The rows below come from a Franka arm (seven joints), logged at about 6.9 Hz.
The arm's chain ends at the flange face. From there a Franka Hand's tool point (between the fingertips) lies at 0.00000 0.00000 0.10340 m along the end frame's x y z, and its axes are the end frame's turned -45 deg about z.
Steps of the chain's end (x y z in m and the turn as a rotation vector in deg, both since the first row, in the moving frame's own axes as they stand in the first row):
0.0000, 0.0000, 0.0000, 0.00, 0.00, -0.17
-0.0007, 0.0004, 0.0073, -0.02, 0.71, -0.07
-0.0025, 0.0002, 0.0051, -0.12, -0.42, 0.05
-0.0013, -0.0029, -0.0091, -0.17, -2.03, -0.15
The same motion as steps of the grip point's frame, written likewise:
0.0000, 0.0000, 0.0000, 0.00, 0.00, -0.17
0.0001, 0.0007, 0.0073, -0.52, 0.49, -0.07
-0.0026, -0.0020, 0.0051, 0.21, -0.38, 0.05
-0.0017, -0.0053, -0.0092, 1.32, -1.56, -0.15

